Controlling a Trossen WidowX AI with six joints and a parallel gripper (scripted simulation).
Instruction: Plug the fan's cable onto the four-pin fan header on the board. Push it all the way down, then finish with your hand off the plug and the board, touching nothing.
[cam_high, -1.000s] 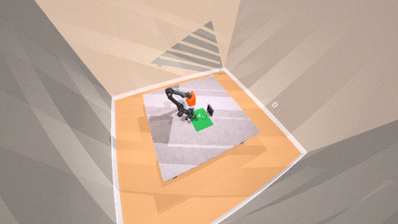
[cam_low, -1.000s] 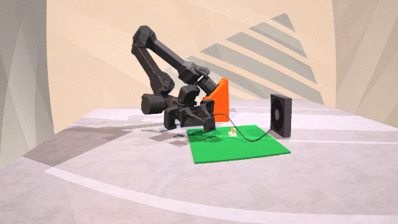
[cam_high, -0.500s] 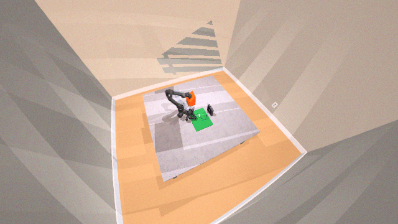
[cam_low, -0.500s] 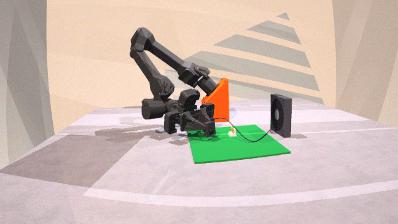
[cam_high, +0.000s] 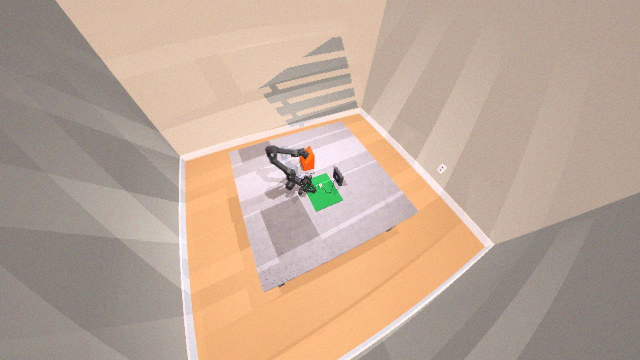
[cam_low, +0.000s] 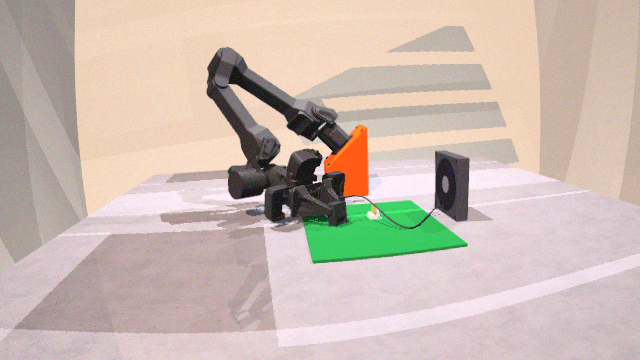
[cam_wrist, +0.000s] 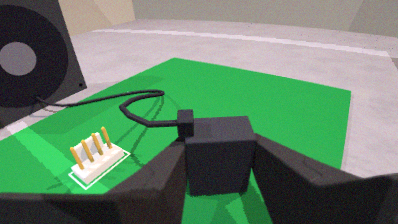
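Now: the dark fan plug 1 cm below my gripper tip. From my gripper tip the other things lie so: white four-pin header: 8 cm to the left, 3 cm below, 3 cm behind; green board: 6 cm to the left, 4 cm below, 2 cm ahead; black fan: 23 cm to the left, 3 cm above, 1 cm behind.
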